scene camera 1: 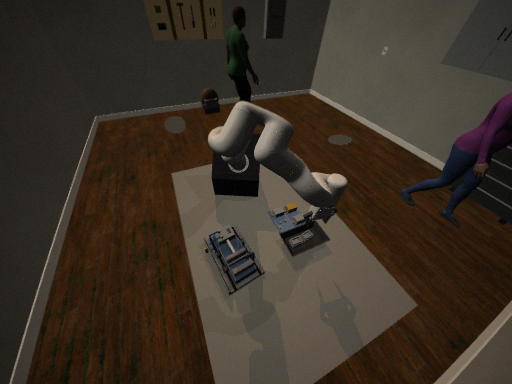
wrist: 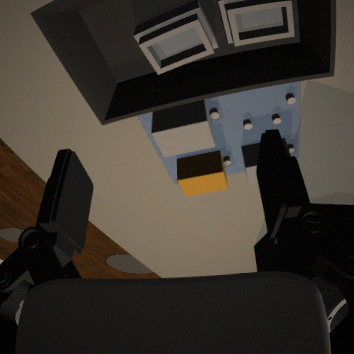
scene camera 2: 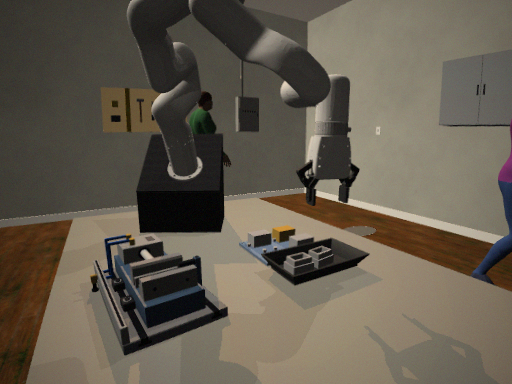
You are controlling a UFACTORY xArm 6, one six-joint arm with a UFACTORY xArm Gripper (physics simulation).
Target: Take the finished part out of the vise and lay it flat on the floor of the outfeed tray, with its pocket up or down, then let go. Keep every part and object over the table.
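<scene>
The outfeed tray is dark with sloped walls. Two light grey parts lie flat inside it, pockets up: one part and, apart from it, another part, nearer my gripper. The vise stands at the left on its grey base, and no part shows between its jaws. My gripper is open and empty, fingers down. It hangs well above the tray's height, towards its right end in scene camera 2, touching neither part.
A blue plate with pegs, grey blocks and a yellow block lies right beside the tray. The black pedestal bears the arm. A person in purple and a person in green are off the table.
</scene>
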